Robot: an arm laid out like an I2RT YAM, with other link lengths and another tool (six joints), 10 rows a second.
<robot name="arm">
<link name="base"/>
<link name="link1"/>
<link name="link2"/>
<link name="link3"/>
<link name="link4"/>
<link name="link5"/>
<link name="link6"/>
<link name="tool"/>
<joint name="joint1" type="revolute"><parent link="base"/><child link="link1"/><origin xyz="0.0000 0.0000 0.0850" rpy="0.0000 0.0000 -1.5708"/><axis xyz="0 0 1"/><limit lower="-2.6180" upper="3.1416"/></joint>
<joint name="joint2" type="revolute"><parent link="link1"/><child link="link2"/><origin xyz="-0.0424 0.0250 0.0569" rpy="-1.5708 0.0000 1.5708"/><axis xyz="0 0 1"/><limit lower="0.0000" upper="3.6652"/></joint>
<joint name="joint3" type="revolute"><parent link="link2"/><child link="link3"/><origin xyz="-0.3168 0.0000 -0.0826" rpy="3.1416 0.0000 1.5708"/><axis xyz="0 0 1"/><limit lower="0.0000" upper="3.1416"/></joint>
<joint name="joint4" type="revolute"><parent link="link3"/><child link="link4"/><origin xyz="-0.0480 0.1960 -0.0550" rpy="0.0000 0.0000 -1.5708"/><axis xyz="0 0 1"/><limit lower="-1.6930" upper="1.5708"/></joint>
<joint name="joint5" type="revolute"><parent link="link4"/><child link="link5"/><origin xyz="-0.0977 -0.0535 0.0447" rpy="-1.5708 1.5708 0.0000"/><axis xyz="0 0 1"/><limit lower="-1.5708" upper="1.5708"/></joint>
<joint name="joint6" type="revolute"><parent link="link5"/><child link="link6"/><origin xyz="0.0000 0.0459 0.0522" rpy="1.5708 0.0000 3.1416"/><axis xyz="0 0 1"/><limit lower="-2.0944" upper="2.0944"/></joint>
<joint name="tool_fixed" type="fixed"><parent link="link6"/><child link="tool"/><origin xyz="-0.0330 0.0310 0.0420" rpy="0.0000 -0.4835 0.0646"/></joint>
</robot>
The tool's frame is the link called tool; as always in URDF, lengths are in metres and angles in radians.
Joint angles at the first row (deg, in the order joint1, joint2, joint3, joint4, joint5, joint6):
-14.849, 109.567, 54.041, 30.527, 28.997, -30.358
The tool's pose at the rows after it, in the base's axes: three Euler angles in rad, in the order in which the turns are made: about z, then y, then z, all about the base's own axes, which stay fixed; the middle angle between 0 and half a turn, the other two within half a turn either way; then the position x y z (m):
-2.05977 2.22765 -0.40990 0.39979 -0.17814 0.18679
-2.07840 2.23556 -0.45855 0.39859 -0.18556 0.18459
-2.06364 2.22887 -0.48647 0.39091 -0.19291 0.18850
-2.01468 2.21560 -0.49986 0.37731 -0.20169 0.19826
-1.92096 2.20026 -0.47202 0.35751 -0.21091 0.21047
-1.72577 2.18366 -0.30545 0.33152 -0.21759 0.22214
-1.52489 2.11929 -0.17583 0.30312 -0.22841 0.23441
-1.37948 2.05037 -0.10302 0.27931 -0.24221 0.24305
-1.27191 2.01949 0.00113 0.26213 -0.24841 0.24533
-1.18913 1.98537 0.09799 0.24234 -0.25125 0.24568
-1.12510 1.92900 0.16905 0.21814 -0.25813 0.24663
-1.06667 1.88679 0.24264 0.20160 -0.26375 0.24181
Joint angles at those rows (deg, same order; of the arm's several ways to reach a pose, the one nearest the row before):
-15.432, 111.196, 55.412, 30.221, 31.551, -30.904
-16.108, 111.898, 56.165, 29.621, 33.193, -30.962
-17.323, 110.841, 55.823, 28.790, 33.745, -29.852
-19.318, 108.241, 55.296, 26.486, 33.253, -27.380
-22.426, 104.404, 54.328, 23.130, 30.029, -23.792
-27.830, 99.632, 53.244, 18.049, 18.337, -19.206
-34.689, 95.821, 52.410, 14.537, 6.438, -13.857
-41.315, 94.171, 52.432, 12.543, -3.415, -9.883
-46.116, 94.043, 53.551, 9.108, -13.012, -9.310
-50.673, 93.803, 53.791, 6.229, -22.125, -10.160
-56.328, 93.944, 53.830, 4.359, -31.526, -11.372
-60.395, 95.644, 54.646, 1.877, -39.257, -13.457

